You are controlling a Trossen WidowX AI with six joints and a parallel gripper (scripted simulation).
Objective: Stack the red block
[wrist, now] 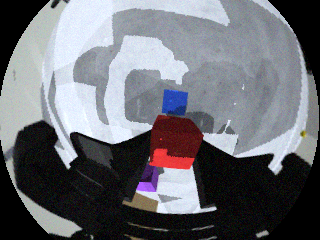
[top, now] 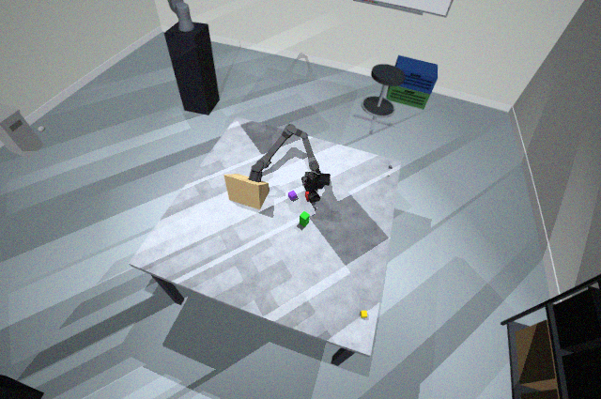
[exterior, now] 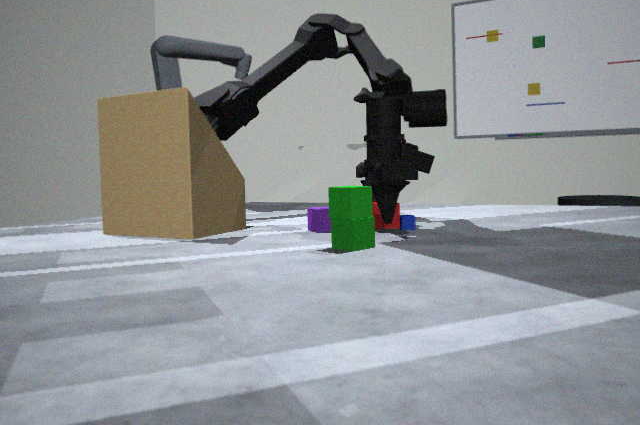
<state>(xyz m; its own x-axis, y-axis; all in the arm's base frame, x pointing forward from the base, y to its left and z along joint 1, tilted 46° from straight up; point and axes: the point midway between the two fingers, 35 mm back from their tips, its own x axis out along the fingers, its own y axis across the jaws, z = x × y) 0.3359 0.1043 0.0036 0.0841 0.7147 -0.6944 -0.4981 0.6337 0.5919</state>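
My gripper tip is now 30 mm short of the small blue cube and 20 mm to the right of it. From my gripper tip the other things lie so: red block 10 mm above; then yellow cube 630 mm to the right, 400 mm ahead; then purple cube 100 mm behind, 20 mm to the right, 10 mm above.
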